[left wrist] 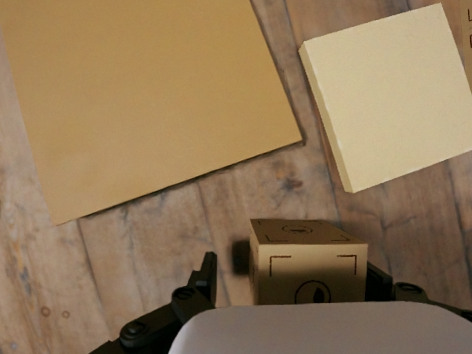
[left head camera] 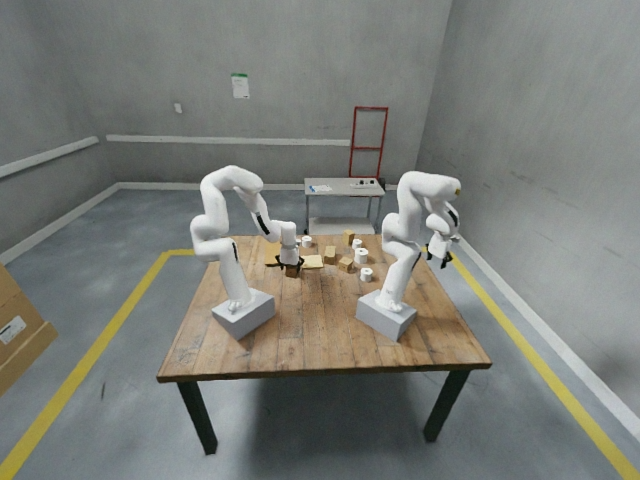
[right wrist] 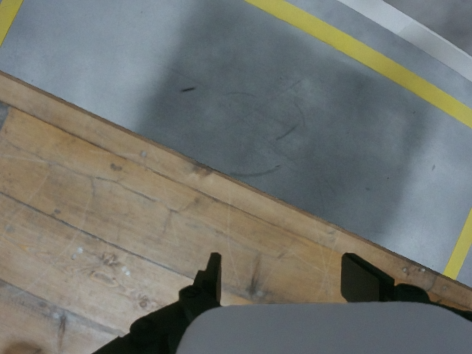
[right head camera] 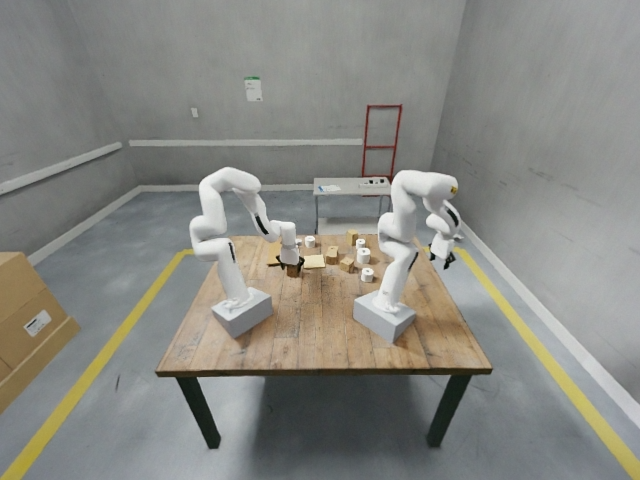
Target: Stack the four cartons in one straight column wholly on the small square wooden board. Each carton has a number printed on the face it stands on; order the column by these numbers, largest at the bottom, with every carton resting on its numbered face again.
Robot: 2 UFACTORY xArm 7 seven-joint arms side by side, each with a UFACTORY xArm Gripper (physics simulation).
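Places are measured from the left arm's base along level axes (x right, y down, z ahead), in centimetres.
Where they show: left gripper, fingertip midpoint: [left wrist: 278, 272] [left head camera: 290, 270] [right head camera: 291, 270]; right gripper, fingertip midpoint: [left head camera: 435, 263] [right wrist: 281, 273] [right head camera: 438, 264]; left arm's base at its link origin: [left head camera: 242, 303] [right head camera: 240, 301]; right arm's base at its link origin: [left head camera: 388, 304] [right head camera: 385, 305].
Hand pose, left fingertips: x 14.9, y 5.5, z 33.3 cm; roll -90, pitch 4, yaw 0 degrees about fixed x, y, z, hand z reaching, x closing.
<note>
Each offset is from my left fingertips to the top centre of the thing. "spot": to the spot under its first point.
The small square pale board {dz +12.3, dx +10.6, dy +1.4 cm} [left head camera: 312, 261] [right head camera: 314, 261] [left wrist: 390, 100] lies bare on the table. One small carton {dz +0.1, dx +1.1, dy -3.2 cm} [left head camera: 291, 272] [right head camera: 293, 271] [left wrist: 312, 265] stands in front of it to the left. My left gripper [left head camera: 291, 265] [right head camera: 292, 265] [left wrist: 278, 272] is open around this carton; in the left wrist view the right-hand finger is close against it and a gap shows at the left-hand finger. A tall carton {dz +15.1, dx +20.8, dy -3.2 cm} [left head camera: 329, 255] [right head camera: 332, 255], a small carton {dz +9.5, dx +30.8, dy -3.2 cm} [left head camera: 345, 265] [right head camera: 346, 265] and a carton at the back {spot: dz +34.3, dx +31.4, dy -4.1 cm} [left head camera: 348, 237] [right head camera: 352, 237] stand right of the board. Printed numbers are hidden. My right gripper [left head camera: 436, 261] [right head camera: 439, 261] [right wrist: 281, 273] is open and empty.
A flat brown sheet {dz +19.5, dx -10.4, dy +0.5 cm} [left head camera: 271, 249] [right head camera: 273, 250] [left wrist: 150, 100] lies left of the board. White rolls {dz +30.9, dx +4.5, dy -2.7 cm} [left head camera: 307, 241] {dz +19.8, dx +39.7, dy -4.0 cm} [left head camera: 360, 255] {dz +2.6, dx +42.5, dy -2.6 cm} [left head camera: 366, 274] [right head camera: 310, 241] [right head camera: 363, 255] [right head camera: 367, 274] stand behind the board and right of the cartons. The right gripper hangs near the table's right edge.
</note>
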